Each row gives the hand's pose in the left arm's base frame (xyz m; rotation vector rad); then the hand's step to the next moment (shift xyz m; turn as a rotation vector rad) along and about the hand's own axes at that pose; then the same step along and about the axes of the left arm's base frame.
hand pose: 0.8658 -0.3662 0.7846 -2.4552 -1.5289 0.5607
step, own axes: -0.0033 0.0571 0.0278 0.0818 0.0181 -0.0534
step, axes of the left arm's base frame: 0.0340 -0.0294 -0.0450 0.0693 0.0668 0.0246
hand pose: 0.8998 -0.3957 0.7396 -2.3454 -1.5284 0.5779
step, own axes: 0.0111 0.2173 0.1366 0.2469 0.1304 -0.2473
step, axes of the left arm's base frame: 0.1138 -0.0743 -0.2180 0.3109 0.1699 0.1167
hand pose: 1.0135 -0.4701 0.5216 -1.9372 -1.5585 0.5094
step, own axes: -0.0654 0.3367 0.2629 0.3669 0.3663 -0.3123
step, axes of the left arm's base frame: 0.0687 -0.0542 -0.4232 0.5551 0.2405 0.0185
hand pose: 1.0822 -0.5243 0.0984 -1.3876 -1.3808 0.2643
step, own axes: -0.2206 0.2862 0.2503 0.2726 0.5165 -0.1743
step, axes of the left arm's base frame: -0.0979 0.0332 -0.4273 0.5049 0.2787 -0.1971
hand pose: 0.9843 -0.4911 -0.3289 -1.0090 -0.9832 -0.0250
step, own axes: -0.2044 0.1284 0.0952 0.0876 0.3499 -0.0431
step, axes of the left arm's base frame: -0.1293 0.0593 -0.2170 0.2338 0.2036 -0.1893
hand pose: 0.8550 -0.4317 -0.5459 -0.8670 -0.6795 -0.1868
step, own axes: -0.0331 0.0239 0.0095 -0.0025 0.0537 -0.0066
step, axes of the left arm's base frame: -0.0203 0.0188 -0.0315 0.0235 0.0294 -0.0389
